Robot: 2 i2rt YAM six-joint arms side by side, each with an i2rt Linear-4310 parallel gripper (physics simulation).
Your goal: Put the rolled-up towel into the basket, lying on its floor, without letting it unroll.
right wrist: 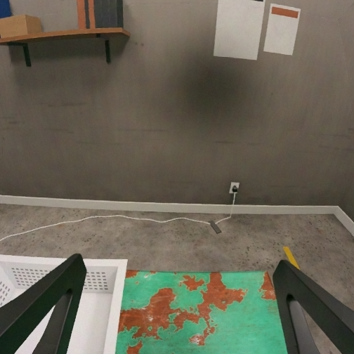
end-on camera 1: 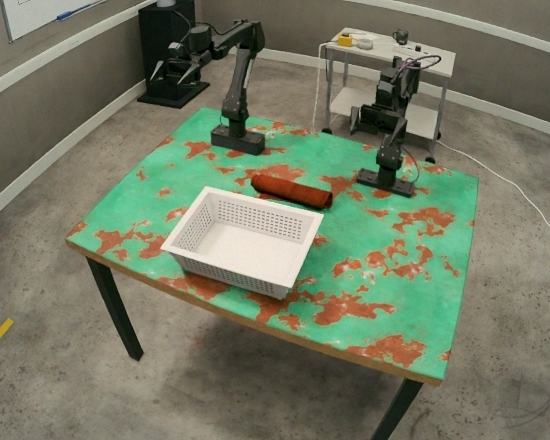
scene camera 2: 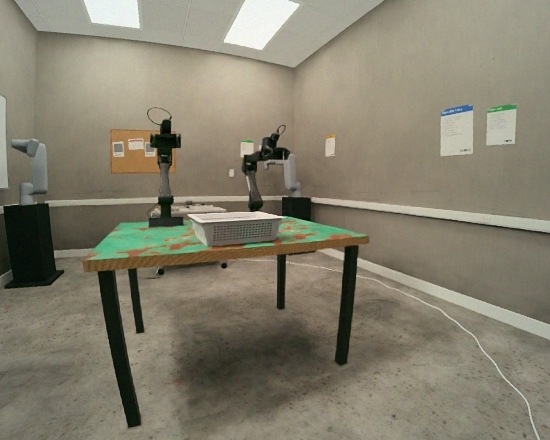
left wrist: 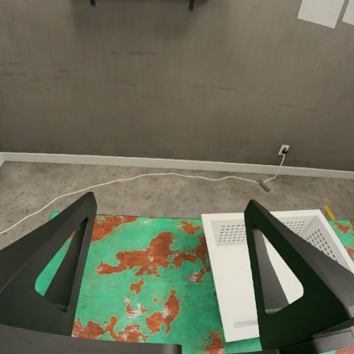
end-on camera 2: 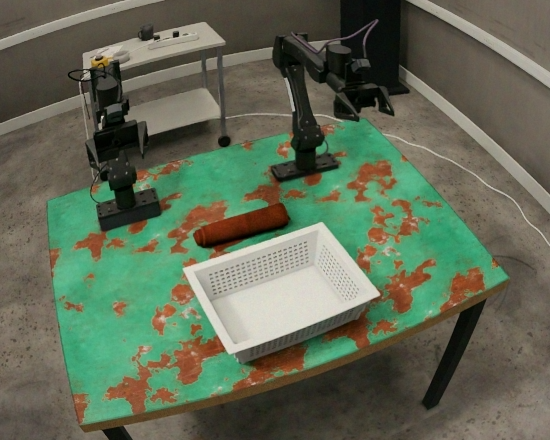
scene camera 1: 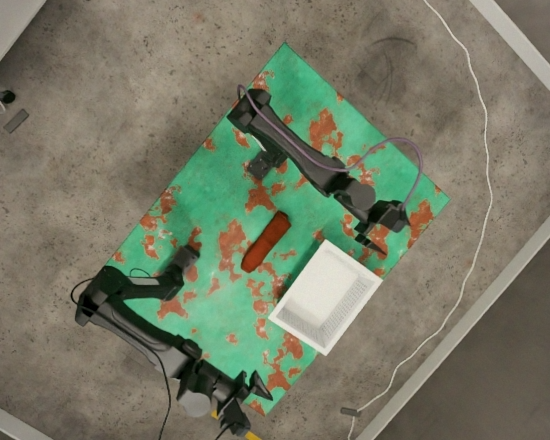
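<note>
The rolled-up towel [scene camera 1: 266,241] [end-on camera 1: 291,191] [end-on camera 2: 241,225] is dark rust-red and lies flat on the table, still rolled, beside the basket and apart from it. The white perforated basket [scene camera 1: 300,281] [scene camera 2: 240,232] [end-on camera 1: 225,274] [end-on camera 2: 214,310] stands upright and empty near the table's edge; part of it also shows in the left wrist view [left wrist: 221,290] and right wrist view [right wrist: 116,305]. My left gripper [scene camera 1: 397,240] [end-on camera 2: 375,117] [left wrist: 172,202] is open and empty, raised high. My right gripper [scene camera 1: 260,416] [end-on camera 1: 166,81] [right wrist: 180,267] is open and empty, also raised. The towel shows in neither wrist view.
The table [scene camera 1: 210,185] [end-on camera 1: 425,320] [end-on camera 2: 100,300] has a green top with rust-coloured patches. Both arm bases stand behind the towel in the end-on views. A white trolley [end-on camera 1: 442,107] [end-on camera 2: 222,95] stands on the floor behind the table. A white cable [scene camera 1: 484,210] runs along the floor.
</note>
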